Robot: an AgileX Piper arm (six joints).
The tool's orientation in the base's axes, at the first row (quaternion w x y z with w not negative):
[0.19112, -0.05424, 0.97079, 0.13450]
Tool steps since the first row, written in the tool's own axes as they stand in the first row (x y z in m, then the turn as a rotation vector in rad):
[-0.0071, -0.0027, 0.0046, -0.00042, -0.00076, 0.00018]
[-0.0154, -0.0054, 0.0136, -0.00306, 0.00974, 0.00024]
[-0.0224, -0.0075, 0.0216, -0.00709, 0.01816, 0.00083]
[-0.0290, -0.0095, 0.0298, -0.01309, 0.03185, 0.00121]
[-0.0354, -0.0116, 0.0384, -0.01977, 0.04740, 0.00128]
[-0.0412, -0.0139, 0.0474, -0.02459, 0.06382, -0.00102]
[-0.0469, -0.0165, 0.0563, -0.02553, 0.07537, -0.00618]
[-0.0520, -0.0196, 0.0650, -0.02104, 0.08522, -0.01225]
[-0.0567, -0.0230, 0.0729, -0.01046, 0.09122, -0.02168]
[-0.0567, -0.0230, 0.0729, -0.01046, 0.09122, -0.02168]
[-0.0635, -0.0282, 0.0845, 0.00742, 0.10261, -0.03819]
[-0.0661, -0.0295, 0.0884, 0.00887, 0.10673, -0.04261]
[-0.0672, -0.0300, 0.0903, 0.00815, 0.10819, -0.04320]
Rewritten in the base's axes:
[0.0086, -0.0009, -0.0020, 0.00057, -0.00065, -0.00018]
[0.0199, -0.0005, -0.0075, 0.00138, 0.00956, 0.00331]
[0.0295, 0.0001, -0.0124, 0.00398, 0.01801, 0.00636]
[0.0388, 0.0009, -0.0176, 0.00750, 0.03156, 0.01163]
[0.0481, 0.0016, -0.0233, 0.01124, 0.04683, 0.01788]
[0.0570, 0.0023, -0.0297, 0.01228, 0.06217, 0.02574]
[0.0659, 0.0026, -0.0360, 0.00950, 0.07183, 0.03347]
[0.0741, 0.0023, -0.0426, 0.00166, 0.07932, 0.03951]
[0.0818, 0.0016, -0.0486, -0.01239, 0.08184, 0.04528]
[0.0818, 0.0016, -0.0486, -0.01239, 0.08184, 0.04528]
[0.0930, 0.0002, -0.0576, -0.03653, 0.08713, 0.05583]
[0.0970, 0.0002, -0.0603, -0.04009, 0.08975, 0.06019]
[0.0988, 0.0003, -0.0617, -0.03986, 0.09102, 0.06135]

